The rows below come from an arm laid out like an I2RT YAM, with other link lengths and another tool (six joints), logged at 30 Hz.
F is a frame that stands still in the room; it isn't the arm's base.
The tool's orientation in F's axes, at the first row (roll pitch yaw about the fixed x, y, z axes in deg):
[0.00 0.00 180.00]
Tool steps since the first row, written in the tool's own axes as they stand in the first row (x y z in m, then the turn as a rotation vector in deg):
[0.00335 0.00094 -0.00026 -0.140 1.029 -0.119]
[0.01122 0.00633 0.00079 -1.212 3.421 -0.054]
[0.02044 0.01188 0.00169 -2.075 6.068 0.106]
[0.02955 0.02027 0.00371 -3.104 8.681 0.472]
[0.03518 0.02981 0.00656 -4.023 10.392 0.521]
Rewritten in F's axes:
[-0.00335 -0.00094 -0.00026 0.140 -1.029 -0.119]
[-0.01122 -0.00633 0.00079 1.212 -3.421 -0.054]
[-0.02044 -0.01188 0.00169 2.075 -6.068 0.106]
[-0.02955 -0.02027 0.00371 3.104 -8.681 0.472]
[-0.03518 -0.02981 0.00656 4.023 -10.392 0.521]

